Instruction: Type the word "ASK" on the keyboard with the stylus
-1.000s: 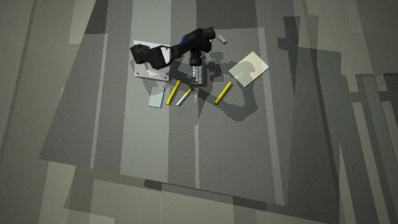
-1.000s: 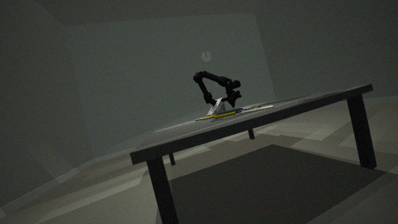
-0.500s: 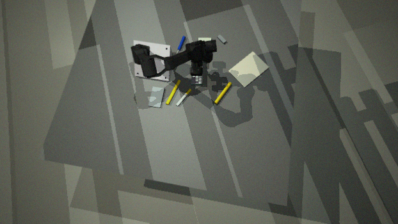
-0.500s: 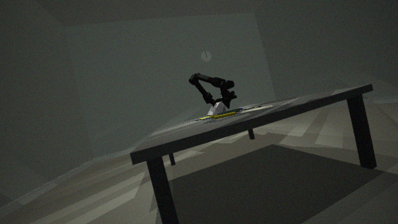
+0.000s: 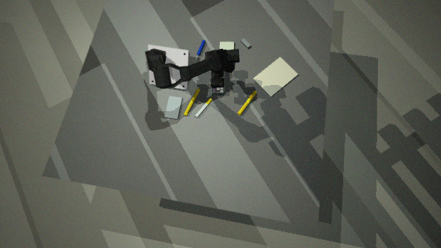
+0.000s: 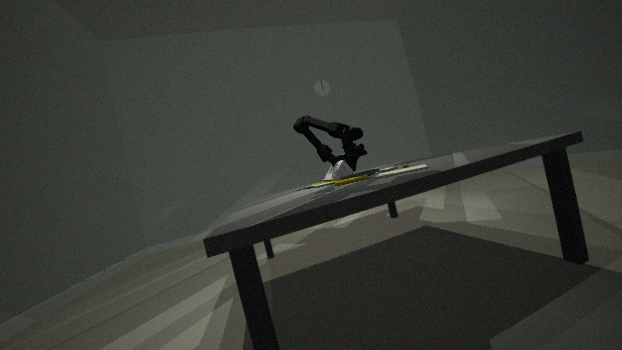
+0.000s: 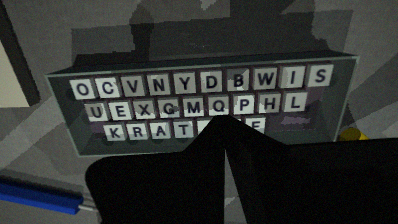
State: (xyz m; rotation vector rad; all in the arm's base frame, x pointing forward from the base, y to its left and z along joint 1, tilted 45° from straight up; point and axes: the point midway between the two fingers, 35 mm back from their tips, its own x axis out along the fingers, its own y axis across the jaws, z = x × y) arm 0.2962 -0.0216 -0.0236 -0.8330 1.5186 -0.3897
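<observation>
Now: the blue stylus 14 cm behind my gripper tip, 13 cm to the left of it and 3 cm below it. The rest, counted from my gripper tip: cream note 19 cm to the left, 4 cm below; marker 3 cm behind, 16 cm to the right, 3 cm below; thin grey stylus tip 14 cm behind, 10 cm to the left, 3 cm below.
</observation>
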